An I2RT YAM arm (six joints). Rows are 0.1 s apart.
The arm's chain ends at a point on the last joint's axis. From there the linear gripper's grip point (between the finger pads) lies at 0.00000 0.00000 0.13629 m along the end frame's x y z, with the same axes.
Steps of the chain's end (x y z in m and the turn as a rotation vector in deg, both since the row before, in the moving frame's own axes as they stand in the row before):
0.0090 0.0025 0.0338 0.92 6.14 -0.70
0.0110 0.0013 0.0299 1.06 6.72 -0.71
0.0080 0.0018 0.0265 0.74 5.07 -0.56
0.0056 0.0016 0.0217 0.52 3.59 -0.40
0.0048 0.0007 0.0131 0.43 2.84 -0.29
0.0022 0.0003 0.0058 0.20 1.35 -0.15
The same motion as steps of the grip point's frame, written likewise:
0.0236 0.0002 0.0330 0.92 6.14 -0.70
0.0269 -0.0013 0.0289 1.06 6.72 -0.71
0.0200 0.0000 0.0260 0.74 5.07 -0.56
0.0141 0.0003 0.0214 0.52 3.59 -0.40
0.0116 -0.0003 0.0129 0.43 2.84 -0.29
0.0054 -0.0002 0.0058 0.20 1.35 -0.15

